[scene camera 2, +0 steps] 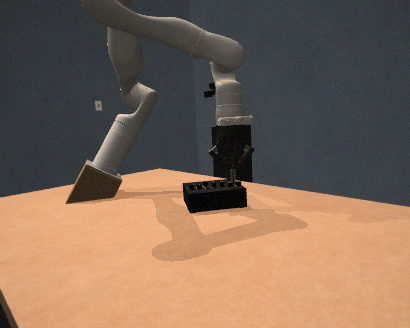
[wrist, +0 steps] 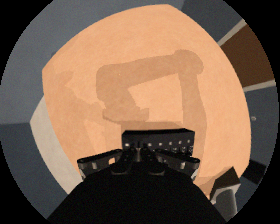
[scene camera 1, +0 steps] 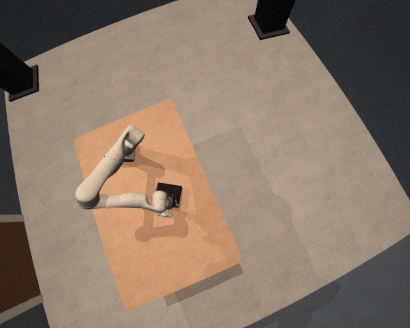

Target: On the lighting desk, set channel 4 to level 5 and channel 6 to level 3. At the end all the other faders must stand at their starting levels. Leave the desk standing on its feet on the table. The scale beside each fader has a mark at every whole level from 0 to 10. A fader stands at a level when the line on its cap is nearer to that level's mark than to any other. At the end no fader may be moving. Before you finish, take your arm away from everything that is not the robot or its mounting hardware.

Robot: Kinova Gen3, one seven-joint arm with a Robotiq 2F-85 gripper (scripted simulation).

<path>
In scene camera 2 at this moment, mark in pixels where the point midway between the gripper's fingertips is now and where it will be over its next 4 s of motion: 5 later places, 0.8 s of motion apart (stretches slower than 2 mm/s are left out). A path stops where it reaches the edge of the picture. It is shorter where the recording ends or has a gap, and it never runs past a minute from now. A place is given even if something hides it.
My gripper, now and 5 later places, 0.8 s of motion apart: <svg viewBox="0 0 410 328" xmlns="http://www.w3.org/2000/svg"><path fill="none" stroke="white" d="M232 182L232 185L231 185L231 185L231 174L230 157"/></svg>
</path>
